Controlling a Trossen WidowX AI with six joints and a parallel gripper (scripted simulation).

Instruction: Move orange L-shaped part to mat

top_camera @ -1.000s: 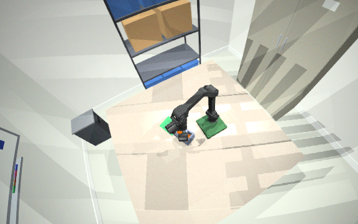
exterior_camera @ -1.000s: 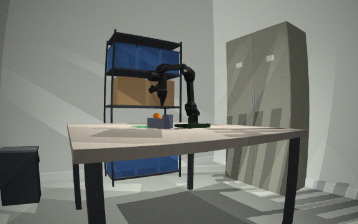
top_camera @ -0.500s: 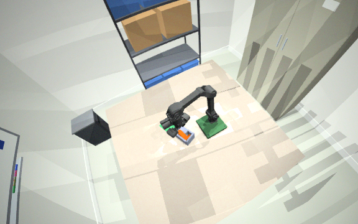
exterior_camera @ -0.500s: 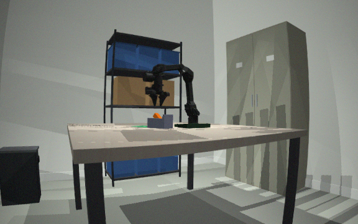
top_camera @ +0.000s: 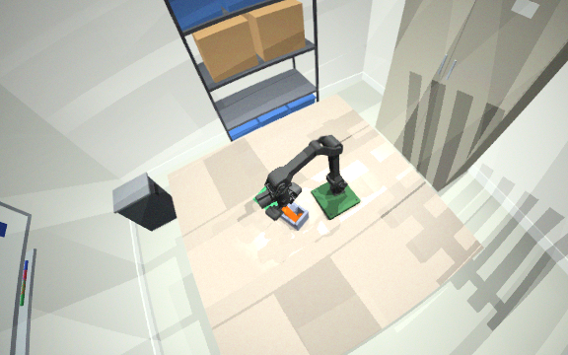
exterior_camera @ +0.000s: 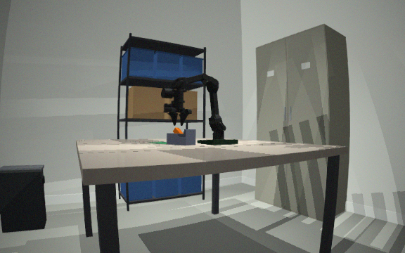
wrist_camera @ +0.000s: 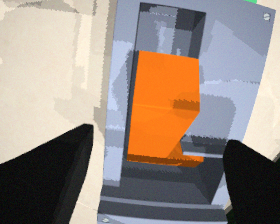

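My gripper tip is now 70 mm above the orange L-shaped part, 30 mm past it and 20 mm to the right of it. Round my gripper tip: green mat: 130 mm to the right, 120 mm below, 60 mm ahead.
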